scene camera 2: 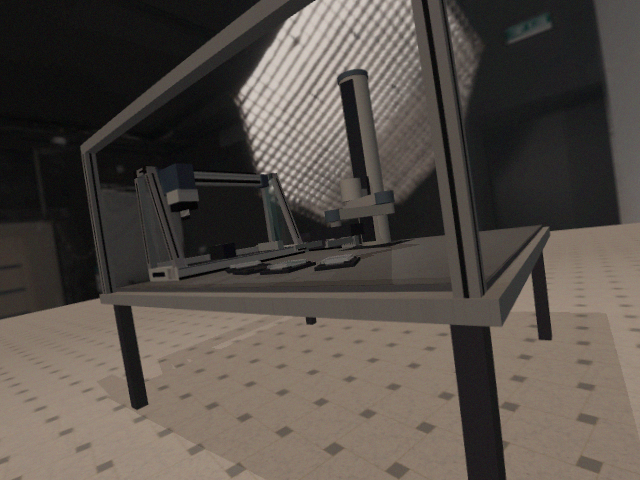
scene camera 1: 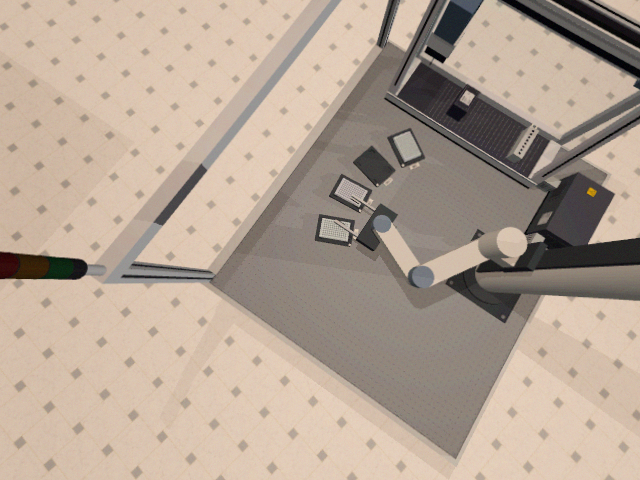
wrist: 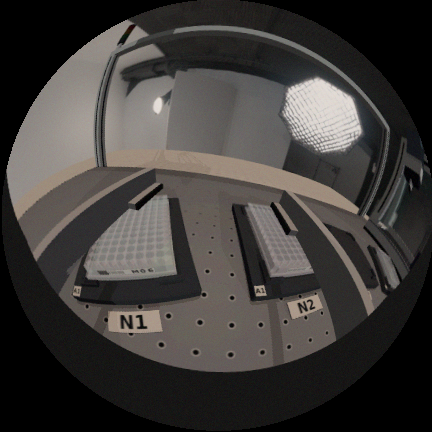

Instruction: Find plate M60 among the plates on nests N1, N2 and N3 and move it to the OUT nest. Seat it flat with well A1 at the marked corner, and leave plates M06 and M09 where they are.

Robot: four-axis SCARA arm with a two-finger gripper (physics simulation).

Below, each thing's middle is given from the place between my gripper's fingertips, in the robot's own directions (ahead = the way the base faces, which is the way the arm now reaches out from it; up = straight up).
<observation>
Right now my hand is 10 cm to the left of the nest labelled N2 [wrist: 260,286] and 6 cm above it. The rest, counted from my hand: nest labelled N1 [wrist: 184,284] (9 cm to the left, 6 cm below, 3 cm behind); N1 label [wrist: 149,320] (11 cm behind, 7 cm below, 5 cm to the left); well plate [wrist: 137,245] (9 cm to the left, 5 cm below, 2 cm behind).
</observation>
